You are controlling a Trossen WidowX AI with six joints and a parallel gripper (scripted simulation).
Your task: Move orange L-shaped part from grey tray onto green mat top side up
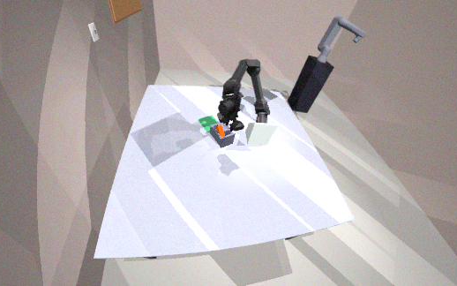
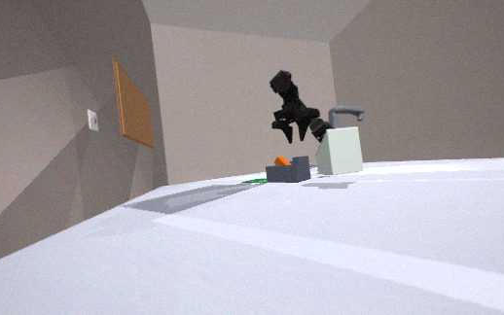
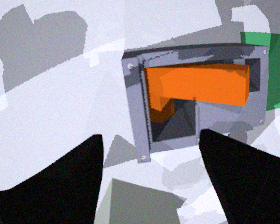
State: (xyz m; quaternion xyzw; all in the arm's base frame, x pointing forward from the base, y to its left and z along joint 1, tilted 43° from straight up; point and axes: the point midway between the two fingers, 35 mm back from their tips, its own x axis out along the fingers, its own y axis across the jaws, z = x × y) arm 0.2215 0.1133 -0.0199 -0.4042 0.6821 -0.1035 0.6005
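Right now my gripper tip is 10 cm above the orange L-shaped part, 4 cm to the left of it and 1 cm short of it. Round my gripper tip: green mat: 19 cm to the right, 16 cm below, 11 cm ahead.
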